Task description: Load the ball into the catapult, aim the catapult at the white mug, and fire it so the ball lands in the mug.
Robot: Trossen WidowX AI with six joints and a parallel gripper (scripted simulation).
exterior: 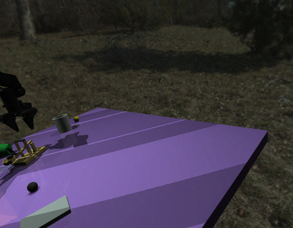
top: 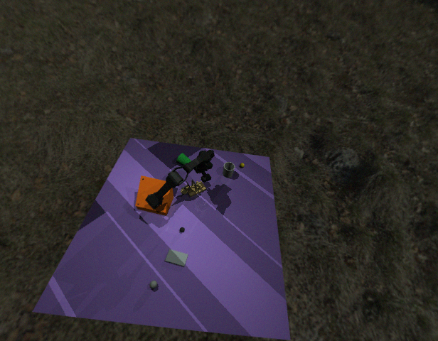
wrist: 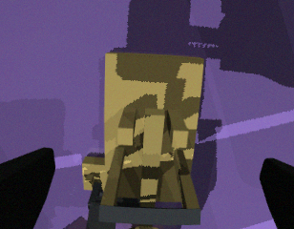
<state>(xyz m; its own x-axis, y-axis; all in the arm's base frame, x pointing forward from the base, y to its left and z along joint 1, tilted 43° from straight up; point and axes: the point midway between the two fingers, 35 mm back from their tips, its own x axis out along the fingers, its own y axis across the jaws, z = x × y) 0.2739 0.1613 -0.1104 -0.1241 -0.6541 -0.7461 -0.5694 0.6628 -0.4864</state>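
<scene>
Now: the black ball 80 mm behind my gripper tip, 350 mm to the right of it and 120 mm below it. Round my gripper tip: yellow ball (340 mm ahead, 260 mm to the left, 110 mm below); white mug (220 mm ahead, 170 mm to the left, 100 mm below); wooden catapult (70 mm behind, 40 mm to the right, 80 mm below).
</scene>
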